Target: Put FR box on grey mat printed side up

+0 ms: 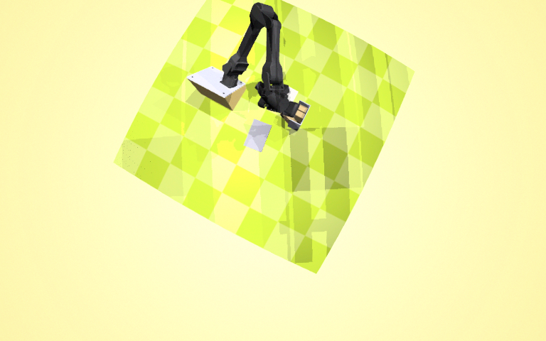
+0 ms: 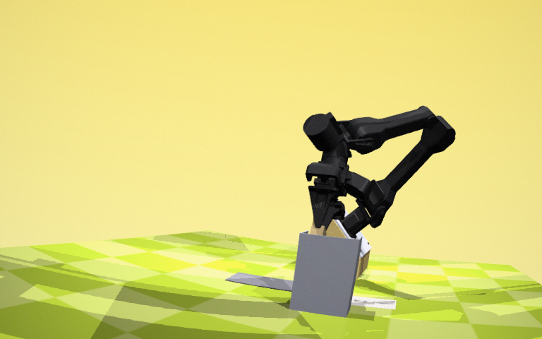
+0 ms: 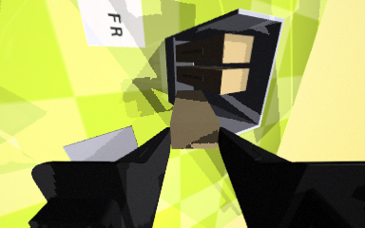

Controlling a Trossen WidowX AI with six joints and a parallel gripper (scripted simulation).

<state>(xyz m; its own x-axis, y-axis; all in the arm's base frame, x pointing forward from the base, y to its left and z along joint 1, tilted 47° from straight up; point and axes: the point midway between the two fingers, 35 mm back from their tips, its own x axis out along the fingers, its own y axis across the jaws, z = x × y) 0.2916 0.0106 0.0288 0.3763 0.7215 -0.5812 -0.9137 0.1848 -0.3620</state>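
My gripper tip is 60 mm past the thin white slab, 120 mm to the right of it and 140 mm above it. From my gripper tip the other things lie so: grey mat: 60 mm behind, 140 mm to the right, 140 mm below.
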